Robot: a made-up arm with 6 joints. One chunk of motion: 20 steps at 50 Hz.
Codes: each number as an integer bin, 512 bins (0 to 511) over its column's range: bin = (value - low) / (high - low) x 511, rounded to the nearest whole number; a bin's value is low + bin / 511 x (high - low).
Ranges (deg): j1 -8..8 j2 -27..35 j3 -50..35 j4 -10..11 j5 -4..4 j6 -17..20
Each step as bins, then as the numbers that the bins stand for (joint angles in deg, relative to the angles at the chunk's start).
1 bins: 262 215 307 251 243 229
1 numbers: 0.20 -0.91 1.07 0.32 -0.20 -0.42
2 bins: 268 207 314 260 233 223
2 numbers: 0.39 -1.88 2.23 0.68 -0.35 -0.85
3 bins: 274 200 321 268 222 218
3 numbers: 0.58 -2.73 3.40 1.01 -0.52 -1.22
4 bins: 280 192 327 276 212 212
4 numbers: 0.77 -3.70 4.39 1.34 -0.68 -1.65
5 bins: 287 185 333 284 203 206
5 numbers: 0.99 -4.55 5.39 1.67 -0.82 -2.08
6 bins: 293 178 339 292 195 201
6 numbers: 1.17 -5.40 6.39 2.00 -0.95 -2.45
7 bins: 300 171 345 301 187 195
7 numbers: 1.39 -6.25 7.39 2.37 -1.07 -2.88
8 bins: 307 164 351 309 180 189
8 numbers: 1.61 -7.10 8.39 2.70 -1.18 -3.32
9 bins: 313 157 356 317 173 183
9 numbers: 1.80 -7.95 9.22 3.03 -1.29 -3.75
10 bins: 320 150 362 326 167 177
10 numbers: 2.02 -8.80 10.22 3.40 -1.39 -4.18
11 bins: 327 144 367 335 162 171
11 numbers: 2.24 -9.53 11.05 3.77 -1.46 -4.62
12 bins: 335 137 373 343 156 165
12 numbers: 2.49 -10.38 12.05 4.10 -1.56 -5.05
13 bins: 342 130 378 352 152 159
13 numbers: 2.71 -11.23 12.88 4.47 -1.62 -5.49
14 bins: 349 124 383 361 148 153
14 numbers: 2.93 -11.95 13.71 4.84 -1.68 -5.92
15 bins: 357 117 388 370 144 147
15 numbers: 3.18 -12.80 14.54 5.21 -1.75 -6.36
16 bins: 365 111 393 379 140 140
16 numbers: 3.43 -13.53 15.37 5.58 -1.81 -6.86
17 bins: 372 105 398 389 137 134
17 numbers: 3.65 -14.26 16.20 5.99 -1.86 -7.30
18 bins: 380 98 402 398 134 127
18 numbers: 3.90 -15.11 16.87 6.36 -1.90 -7.80
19 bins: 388 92 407 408 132 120
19 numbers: 4.15 -15.84 17.70 6.77 -1.93 -8.31
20 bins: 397 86 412 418 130 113
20 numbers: 4.43 -16.57 18.53 7.18 -1.96 -8.82
